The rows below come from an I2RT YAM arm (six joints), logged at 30 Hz.
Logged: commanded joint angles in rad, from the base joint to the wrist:
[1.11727, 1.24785, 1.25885, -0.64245, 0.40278, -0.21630]
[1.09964, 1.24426, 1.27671, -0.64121, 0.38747, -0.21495]
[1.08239, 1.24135, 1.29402, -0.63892, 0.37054, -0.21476]
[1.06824, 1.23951, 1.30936, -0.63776, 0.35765, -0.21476]
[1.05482, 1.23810, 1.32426, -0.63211, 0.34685, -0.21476]
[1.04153, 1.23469, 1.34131, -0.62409, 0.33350, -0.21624]
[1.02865, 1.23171, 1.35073, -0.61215, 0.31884, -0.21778]
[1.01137, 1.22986, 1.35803, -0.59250, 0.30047, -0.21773]
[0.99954, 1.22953, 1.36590, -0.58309, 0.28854, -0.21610]
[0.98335, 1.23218, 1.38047, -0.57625, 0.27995, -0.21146]
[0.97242, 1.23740, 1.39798, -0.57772, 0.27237, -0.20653]
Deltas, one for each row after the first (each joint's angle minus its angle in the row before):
[-0.01763, -0.00359, 0.01786, 0.00124, -0.01531, 0.00135]
[-0.01725, -0.00291, 0.01731, 0.00229, -0.01693, 0.00019]
[-0.01415, -0.00184, 0.01534, 0.00116, -0.01289, 0.00000]
[-0.01342, -0.00141, 0.01490, 0.00565, -0.01080, 0.00000]
[-0.01329, -0.00341, 0.01705, 0.00802, -0.01335, -0.00148]
[-0.01288, -0.00298, 0.00942, 0.01194, -0.01466, -0.00154]
[-0.01728, -0.00185, 0.00730, 0.01965, -0.01837, 0.00005]
[-0.01183, -0.00033, 0.00787, 0.00941, -0.01193, 0.00163]
[-0.01619, 0.00265, 0.01457, 0.00684, -0.00859, 0.00464]
[-0.01093, 0.00522, 0.01751, -0.00147, -0.00758, 0.00493]

